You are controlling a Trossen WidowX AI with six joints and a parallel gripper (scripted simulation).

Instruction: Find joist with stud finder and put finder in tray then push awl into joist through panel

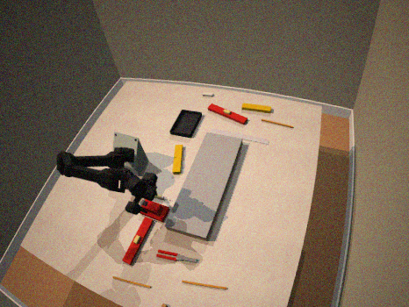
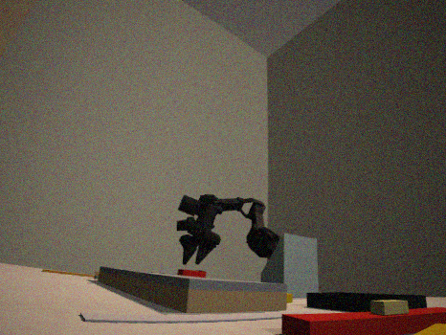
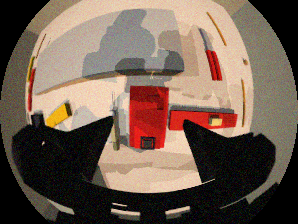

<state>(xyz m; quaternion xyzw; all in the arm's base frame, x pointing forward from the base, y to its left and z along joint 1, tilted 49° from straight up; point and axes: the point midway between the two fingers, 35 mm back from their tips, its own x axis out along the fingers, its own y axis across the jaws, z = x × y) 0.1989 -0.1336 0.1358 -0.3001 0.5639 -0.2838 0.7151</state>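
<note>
My gripper tip is now 2 cm past the stud finder and 3 cm above it. The rest, counted from my gripper tip: black tray: 6 cm behind, 52 cm to the left, 6 cm below; awl: 1 cm behind, 7 cm to the left, 7 cm below.
</note>
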